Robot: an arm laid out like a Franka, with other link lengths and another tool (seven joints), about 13 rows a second.
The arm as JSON. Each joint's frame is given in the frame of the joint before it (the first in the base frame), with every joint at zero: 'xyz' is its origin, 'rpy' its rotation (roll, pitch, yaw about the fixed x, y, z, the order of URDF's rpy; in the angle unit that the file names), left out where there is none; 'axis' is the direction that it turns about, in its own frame. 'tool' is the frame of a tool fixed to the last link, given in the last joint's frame.
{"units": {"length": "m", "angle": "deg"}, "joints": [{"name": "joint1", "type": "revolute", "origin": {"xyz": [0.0, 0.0, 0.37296]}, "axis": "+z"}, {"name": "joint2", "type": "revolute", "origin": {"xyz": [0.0, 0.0, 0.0]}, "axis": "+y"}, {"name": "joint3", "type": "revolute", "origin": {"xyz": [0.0, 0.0, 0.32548]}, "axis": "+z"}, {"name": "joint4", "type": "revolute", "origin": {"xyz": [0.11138, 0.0, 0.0]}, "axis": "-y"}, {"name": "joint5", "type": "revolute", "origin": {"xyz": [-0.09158, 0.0, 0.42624]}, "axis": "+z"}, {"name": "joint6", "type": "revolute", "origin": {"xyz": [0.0, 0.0, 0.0]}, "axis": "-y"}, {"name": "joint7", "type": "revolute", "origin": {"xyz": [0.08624, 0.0, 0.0]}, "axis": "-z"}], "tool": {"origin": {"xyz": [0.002, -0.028, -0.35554], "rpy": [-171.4, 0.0, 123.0]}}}
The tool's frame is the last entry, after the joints.
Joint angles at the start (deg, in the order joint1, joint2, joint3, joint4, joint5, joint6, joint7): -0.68, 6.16, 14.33, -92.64, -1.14, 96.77, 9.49
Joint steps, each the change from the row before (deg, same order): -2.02, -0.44, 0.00, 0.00, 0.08, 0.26, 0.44; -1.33, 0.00, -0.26, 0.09, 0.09, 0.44, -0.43; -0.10, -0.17, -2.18, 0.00, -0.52, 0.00, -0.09; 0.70, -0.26, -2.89, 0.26, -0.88, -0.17, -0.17; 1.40, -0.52, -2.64, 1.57, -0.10, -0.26, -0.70; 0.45, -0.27, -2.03, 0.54, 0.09, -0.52, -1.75; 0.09, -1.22, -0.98, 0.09, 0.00, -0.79, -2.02; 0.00, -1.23, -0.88, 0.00, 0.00, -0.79, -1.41; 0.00, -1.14, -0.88, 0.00, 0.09, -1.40, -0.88; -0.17, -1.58, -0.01, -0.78, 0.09, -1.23, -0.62; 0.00, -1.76, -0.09, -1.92, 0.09, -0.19, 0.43; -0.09, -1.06, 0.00, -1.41, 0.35, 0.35, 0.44; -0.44, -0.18, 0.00, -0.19, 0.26, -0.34, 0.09; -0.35, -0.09, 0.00, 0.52, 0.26, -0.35, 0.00; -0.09, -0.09, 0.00, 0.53, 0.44, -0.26, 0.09; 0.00, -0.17, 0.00, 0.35, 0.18, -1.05, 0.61
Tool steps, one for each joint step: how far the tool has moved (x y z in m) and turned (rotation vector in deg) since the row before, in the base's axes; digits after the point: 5 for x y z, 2 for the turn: 0.00522, -0.02193, 0.00523, 0.11, -0.68, -2.47; 0.00578, -0.01689, 0.00130, 0.17, -0.50, -1.18; 0.00323, -0.02903, 0.00175, -0.73, -0.23, -2.11; 0.00261, -0.03022, 0.00520, -1.15, -0.43, -1.90; 0.00756, -0.01439, 0.01979, -0.25, -1.80, -0.55; 0.00030, -0.01781, 0.00716, -0.14, -0.22, 0.14; -0.00424, -0.01048, 0.01366, -0.21, -0.45, 1.10; -0.00543, -0.01023, 0.01280, -0.16, -0.39, 0.50; -0.00976, -0.00959, 0.01043, -0.02, 0.30, -0.06; -0.01267, -0.00150, 0.00827, 0.02, 0.45, 0.39; -0.01226, -0.00039, 0.00131, 0.06, 0.33, -0.53; -0.00585, 0.00122, -0.00110, 0.34, -0.02, -0.52; -0.00355, -0.00312, -0.00055, 0.26, 0.35, -0.54; -0.00013, -0.00215, 0.00496, 0.25, -0.26, -0.36; 0.00062, 0.00173, 0.00510, 0.43, -0.37, -0.18; -0.00541, 0.00120, 0.00311, 0.20, 0.52, -0.62
